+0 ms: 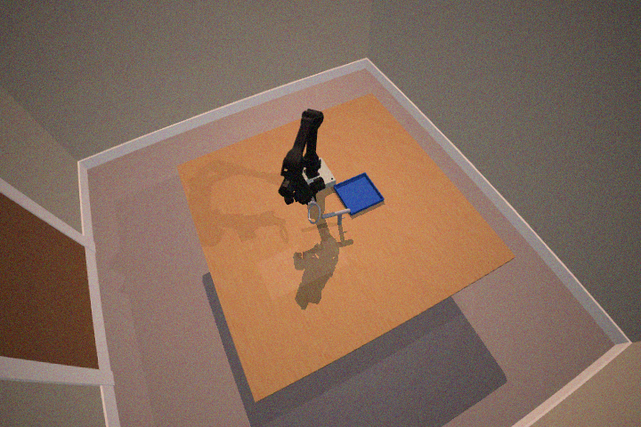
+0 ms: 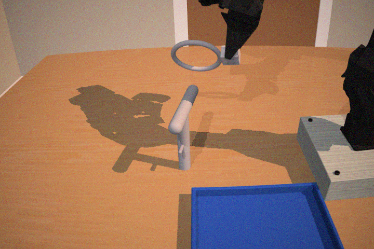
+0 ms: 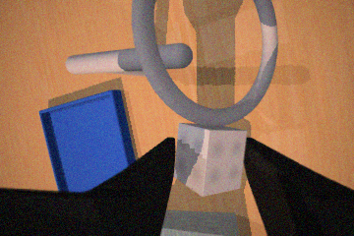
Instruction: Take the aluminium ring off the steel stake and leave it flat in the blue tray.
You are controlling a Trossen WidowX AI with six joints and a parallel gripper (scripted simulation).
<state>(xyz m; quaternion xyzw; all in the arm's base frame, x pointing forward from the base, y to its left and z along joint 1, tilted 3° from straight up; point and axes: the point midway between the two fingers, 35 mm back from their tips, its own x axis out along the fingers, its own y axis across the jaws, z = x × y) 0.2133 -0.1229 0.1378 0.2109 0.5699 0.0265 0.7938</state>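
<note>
Right now the blue tray is 27 cm to the left of my gripper tip, 15 cm below it and 2 cm behind it. Also, from my gripper tip: aluminium ring: 4 cm ahead, 2 cm to the right.
</note>
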